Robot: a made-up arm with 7 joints.
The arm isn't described. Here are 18 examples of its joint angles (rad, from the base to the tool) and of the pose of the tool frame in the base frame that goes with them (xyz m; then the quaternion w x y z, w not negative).
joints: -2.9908 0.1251 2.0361 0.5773 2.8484 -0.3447 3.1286
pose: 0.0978 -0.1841 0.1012 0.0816 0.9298 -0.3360 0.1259
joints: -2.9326 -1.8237 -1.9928 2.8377 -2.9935 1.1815 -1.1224
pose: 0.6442 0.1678 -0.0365 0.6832 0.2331 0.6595 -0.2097
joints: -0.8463 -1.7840 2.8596 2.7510 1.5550 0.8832 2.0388
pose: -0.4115 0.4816 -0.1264 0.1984 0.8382 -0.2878 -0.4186
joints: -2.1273 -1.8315 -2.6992 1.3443 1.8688 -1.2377 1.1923
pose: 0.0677 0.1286 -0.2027 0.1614 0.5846 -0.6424 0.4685
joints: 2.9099 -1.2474 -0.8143 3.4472 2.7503 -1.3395 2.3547
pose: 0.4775 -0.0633 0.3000 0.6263 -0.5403 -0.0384 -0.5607
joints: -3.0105 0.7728 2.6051 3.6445 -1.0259 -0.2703 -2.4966
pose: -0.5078 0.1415 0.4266 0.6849 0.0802 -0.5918 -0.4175
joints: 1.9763 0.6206 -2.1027 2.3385 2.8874 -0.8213 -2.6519
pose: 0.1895 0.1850 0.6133 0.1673 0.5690 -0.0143 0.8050
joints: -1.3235 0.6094 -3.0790 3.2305 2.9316 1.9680 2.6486
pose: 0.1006 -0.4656 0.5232 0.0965 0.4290 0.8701 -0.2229
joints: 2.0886 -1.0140 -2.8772 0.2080 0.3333 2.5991 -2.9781
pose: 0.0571 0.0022 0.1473 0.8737 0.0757 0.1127 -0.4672
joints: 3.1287 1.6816 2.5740 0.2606 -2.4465 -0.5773 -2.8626
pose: 0.0564 0.0182 0.2940 0.5983 -0.5717 0.3291 -0.4549
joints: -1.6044 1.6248 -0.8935 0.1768 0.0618 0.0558 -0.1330
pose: -0.1987 0.1249 0.0103 0.2367 -0.2816 0.6581 0.6570
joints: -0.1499 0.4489 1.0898 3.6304 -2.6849 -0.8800 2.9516
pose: 0.1677 -0.0361 0.6876 0.5519 -0.2457 -0.0763 -0.7932
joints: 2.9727 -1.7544 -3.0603 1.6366 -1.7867 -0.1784 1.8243
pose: 0.2693 0.0905 -0.3044 0.1318 -0.9826 0.1112 0.0687
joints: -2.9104 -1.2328 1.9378 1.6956 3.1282 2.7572 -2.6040
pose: 0.5142 -0.1076 0.2358 0.1589 -0.0547 -0.5414 -0.8238
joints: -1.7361 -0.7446 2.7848 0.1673 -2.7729 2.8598 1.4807
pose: 0.1576 0.1929 0.0765 0.4501 -0.0661 0.3874 0.8019
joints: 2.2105 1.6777 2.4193 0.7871 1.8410 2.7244 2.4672
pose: -0.1941 0.1075 0.4225 0.5323 -0.6305 0.4751 0.3057
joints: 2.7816 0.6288 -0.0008 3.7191 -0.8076 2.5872 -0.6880
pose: -0.1774 0.1668 0.5882 0.1394 -0.2248 -0.9398 -0.2163
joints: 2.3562 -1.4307 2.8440 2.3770 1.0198 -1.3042 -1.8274
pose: 0.2783 -0.4712 0.1607 0.8593 0.4857 -0.1446 0.0695
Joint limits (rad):
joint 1: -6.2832..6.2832
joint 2: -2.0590..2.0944
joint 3: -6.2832..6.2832
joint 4: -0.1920..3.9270
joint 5: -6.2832..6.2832
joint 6: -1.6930..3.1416
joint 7: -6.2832..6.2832
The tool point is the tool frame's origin. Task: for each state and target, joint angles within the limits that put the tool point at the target. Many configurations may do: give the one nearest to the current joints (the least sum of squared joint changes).
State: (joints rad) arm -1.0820 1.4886 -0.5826 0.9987 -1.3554 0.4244 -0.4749
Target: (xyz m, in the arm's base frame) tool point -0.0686 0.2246 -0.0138
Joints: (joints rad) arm -1.6239 2.0944 -0.3879 0.3955 -1.3667 0.4801 -0.4749
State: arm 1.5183 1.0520 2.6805 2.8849 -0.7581 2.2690 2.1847
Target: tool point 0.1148 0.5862 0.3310
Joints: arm 1.1767 1.3330 2.6409 3.0885 -0.8173 1.7965 2.1847
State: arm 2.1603 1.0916 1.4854 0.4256 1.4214 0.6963 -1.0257
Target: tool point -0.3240 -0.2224 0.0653
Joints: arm 2.3346 1.1786 1.3037 0.8288 1.4137 0.6159 -1.0257
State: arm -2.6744 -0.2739 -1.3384 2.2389 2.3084 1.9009 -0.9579
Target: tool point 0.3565 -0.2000 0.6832
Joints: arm -3.5598 -0.7489 -1.1833 2.8826 2.4998 1.6171 -0.9579
